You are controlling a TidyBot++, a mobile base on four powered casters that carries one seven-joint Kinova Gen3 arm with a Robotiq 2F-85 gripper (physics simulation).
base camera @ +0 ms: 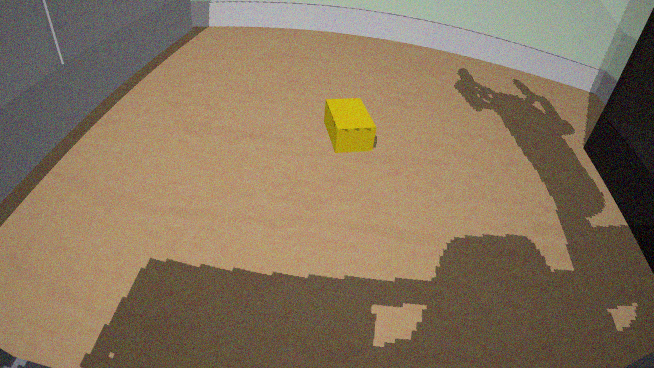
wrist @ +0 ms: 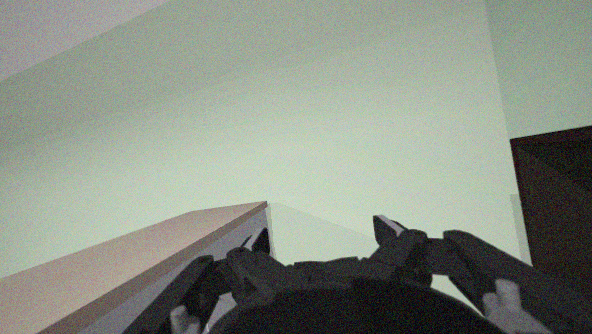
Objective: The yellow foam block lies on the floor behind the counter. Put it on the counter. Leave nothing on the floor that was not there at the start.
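Places are measured from the arm's base along level axes (x ahead, y left, z up), in millimetres.
Pixels of known places: gripper, between the fingertips: [wrist: 320, 233].
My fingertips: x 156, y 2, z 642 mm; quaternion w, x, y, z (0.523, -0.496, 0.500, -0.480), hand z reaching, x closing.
Ahead of a thing's pixels: the offset from my fingertips to its top centre. "pt": to the spot under its first point. Level surfaces: height alone.
The yellow foam block {dx +452, dy -51, dz -993 mm} [base camera: 352, 125] lies on the wooden floor {dz -1038 mm} [base camera: 250, 200] in the base camera view, a little above the middle, between the grey counter front and a dark unit. It does not show in the wrist view. My gripper [wrist: 320, 233] is open, with wall showing between its fingertips; it points toward the wall, away from the block. The counter {dz -128 mm} [wrist: 165, 240] shows at the lower left of the wrist view, its top pale and its edge brown. Its grey front {pt dx +506, dy +496, dz -943 mm} [base camera: 75, 75] runs along the left of the base camera view.
A dark shelf unit [base camera: 632, 150] [wrist: 560, 200] stands on the right. A pale green wall [wrist: 325, 125] with a white baseboard [base camera: 350, 20] closes off the far end of the floor. The shadow of the arm and base [base camera: 300, 320] falls over the near floor and the right side.
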